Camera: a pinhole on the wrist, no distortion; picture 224 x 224 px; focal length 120.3 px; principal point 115.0 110.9 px. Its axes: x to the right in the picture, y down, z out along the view. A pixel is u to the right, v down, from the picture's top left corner.
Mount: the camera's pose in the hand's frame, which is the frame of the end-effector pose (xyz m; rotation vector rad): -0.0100 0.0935 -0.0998 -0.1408 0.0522 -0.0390
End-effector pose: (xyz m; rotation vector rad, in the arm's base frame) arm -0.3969 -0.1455 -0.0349 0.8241 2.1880 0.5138
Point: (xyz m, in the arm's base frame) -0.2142 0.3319 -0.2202
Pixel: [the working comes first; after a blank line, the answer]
In the camera's frame: 0.3051 0.1661 0.4520

196 155
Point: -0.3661 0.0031 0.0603
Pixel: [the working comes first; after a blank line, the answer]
In the camera's frame: 0.0422 0.0698 0.0894

172 205
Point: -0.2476 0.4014 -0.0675
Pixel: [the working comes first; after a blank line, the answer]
In the camera's frame: 0.2960 0.3051 0.3526

216 215
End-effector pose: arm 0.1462 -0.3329 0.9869 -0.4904 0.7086 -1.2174
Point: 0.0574 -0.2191 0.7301
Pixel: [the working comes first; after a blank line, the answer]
In the camera's frame: -0.0518 0.0735 -0.1391

behind the camera
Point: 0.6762 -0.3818 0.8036
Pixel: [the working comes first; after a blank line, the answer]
In the camera's frame: 0.1592 0.3255 0.4147

161 205
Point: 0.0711 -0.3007 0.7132
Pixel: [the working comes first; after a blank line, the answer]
In the camera's frame: 0.0326 0.0737 -0.1343

behind the camera
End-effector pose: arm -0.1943 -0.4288 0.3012 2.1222 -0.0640 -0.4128
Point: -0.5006 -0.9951 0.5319
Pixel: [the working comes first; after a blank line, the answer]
In the camera's frame: -0.2669 0.2892 0.5712

59 172
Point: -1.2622 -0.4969 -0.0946
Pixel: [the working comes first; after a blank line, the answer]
In the camera's frame: -0.8870 -0.6252 0.5653

outside the picture
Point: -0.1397 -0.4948 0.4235
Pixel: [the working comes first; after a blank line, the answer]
In the camera's frame: 0.0363 0.0405 0.0828

168 170
